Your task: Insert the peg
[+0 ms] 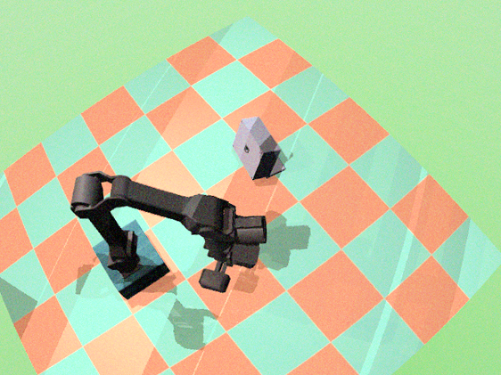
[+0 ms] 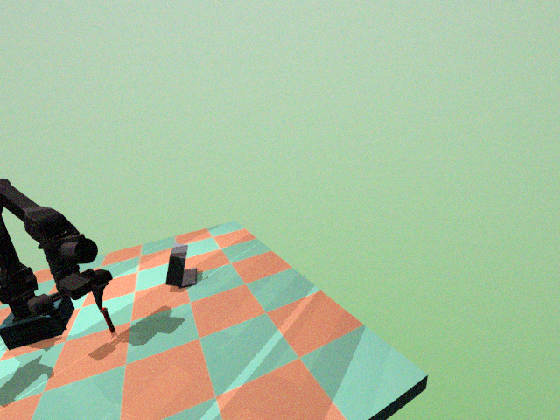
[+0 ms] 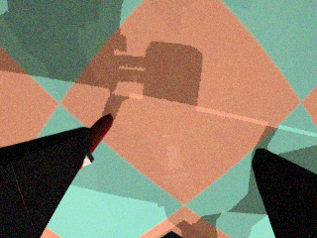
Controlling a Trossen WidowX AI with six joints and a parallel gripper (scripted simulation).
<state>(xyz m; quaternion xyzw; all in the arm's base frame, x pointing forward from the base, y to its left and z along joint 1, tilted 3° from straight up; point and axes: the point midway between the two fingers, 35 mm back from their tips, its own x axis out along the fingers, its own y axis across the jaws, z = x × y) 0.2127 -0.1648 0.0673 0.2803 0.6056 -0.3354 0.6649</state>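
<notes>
The red peg lies 3 cm ahead of my gripper tip, 6 cm to the left of it and 4 cm below it. Round my gripper tip: grey sloped panel (25 cm ahead, 26 cm to the left, 3 cm below).
</notes>
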